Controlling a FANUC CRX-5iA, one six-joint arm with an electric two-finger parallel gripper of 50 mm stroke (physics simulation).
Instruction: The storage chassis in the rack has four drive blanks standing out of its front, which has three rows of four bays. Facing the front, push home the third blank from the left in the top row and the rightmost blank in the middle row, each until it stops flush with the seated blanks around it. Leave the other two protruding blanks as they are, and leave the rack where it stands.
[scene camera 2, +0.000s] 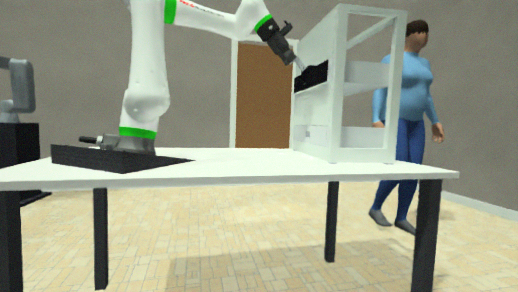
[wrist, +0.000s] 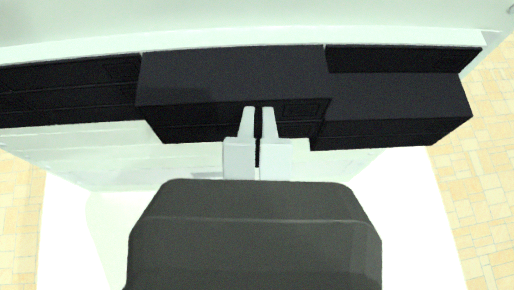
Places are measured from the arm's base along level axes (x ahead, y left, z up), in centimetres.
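Pixels of known places: gripper, fingertip midpoint: (scene camera 2: 304, 69) (wrist: 258, 125).
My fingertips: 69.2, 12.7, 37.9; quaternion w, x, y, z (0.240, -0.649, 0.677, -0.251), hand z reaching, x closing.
Behind a point stands the place of what it marks, as x, y, z.
The black storage chassis (scene camera 2: 314, 75) {70.3, 2.0, 33.6} sits in the upper part of the white rack (scene camera 2: 337, 100) {77.6, -5.5, 23.0} (wrist: 240, 38) {74.1, 13.7, 39.5}. In the wrist view, the third top-row blank (wrist: 232, 75) {71.6, 14.1, 39.3} stands out well past its neighbours. Another protruding blank (wrist: 200, 135) {69.9, 16.5, 35.0} lies under it. At the right, the middle-row blank (wrist: 395, 95) {72.1, 3.3, 36.5} stands out below a seated top-row blank (wrist: 395, 60) {73.8, 3.6, 38.0}, with another protruding blank (wrist: 372, 141) {70.3, 3.8, 32.5} beneath it. My gripper (scene camera 2: 303, 69) {69.2, 12.7, 37.9} (wrist: 258, 125) {69.2, 12.7, 37.9} is shut and empty. Its tips overlap the front face of the third top-row blank; whether they touch it cannot be told.
Seated blanks (wrist: 65, 92) {73.1, 26.6, 35.9} fill the left part of the front. The rack stands on the white table (scene camera 2: 240, 167) {39.3, -14.5, -2.6}. A black tray-like base (scene camera 2: 90, 157) {-6.0, -19.9, 1.0} lies by the arm's foot. A person (scene camera 2: 416, 90) is behind the rack at the right. Another robot arm (scene camera 2: 22, 85) stands at the far left.
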